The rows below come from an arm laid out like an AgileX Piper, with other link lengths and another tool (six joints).
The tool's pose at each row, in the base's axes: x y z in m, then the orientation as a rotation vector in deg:
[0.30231, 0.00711, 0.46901, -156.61, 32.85, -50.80]
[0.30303, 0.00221, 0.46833, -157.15, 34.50, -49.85]
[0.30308, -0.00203, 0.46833, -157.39, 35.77, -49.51]
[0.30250, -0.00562, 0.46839, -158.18, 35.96, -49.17]
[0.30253, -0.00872, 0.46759, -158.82, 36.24, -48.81]
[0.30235, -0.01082, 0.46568, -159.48, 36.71, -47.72]
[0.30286, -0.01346, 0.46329, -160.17, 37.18, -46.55]
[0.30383, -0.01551, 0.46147, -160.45, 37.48, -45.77]
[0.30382, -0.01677, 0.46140, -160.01, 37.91, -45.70]
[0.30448, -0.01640, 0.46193, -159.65, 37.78, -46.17]
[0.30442, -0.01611, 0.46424, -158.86, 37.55, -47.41]
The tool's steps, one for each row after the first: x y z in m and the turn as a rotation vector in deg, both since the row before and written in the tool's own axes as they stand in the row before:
[0.00226, 0.00442, 0.00059, -0.98, -0.49, 0.88]
[0.00189, 0.00379, -0.00025, -0.65, -0.10, 0.68]
[0.00121, 0.00338, -0.00059, -0.73, -0.22, -0.16]
[0.00100, 0.00299, 0.00052, -0.63, -0.22, -0.04]
[-0.00015, 0.00248, 0.00138, -0.64, -0.70, 0.15]
[0.00040, 0.00284, 0.00218, -0.67, -0.75, 0.15]
[0.00079, 0.00196, 0.00199, -0.29, -0.50, 0.16]
[0.00053, 0.00115, 0.00002, 0.24, -0.01, 0.42]
[0.00058, -0.00072, -0.00008, 0.32, 0.30, 0.01]
[0.00090, -0.00087, -0.00196, 0.67, 0.81, 0.02]

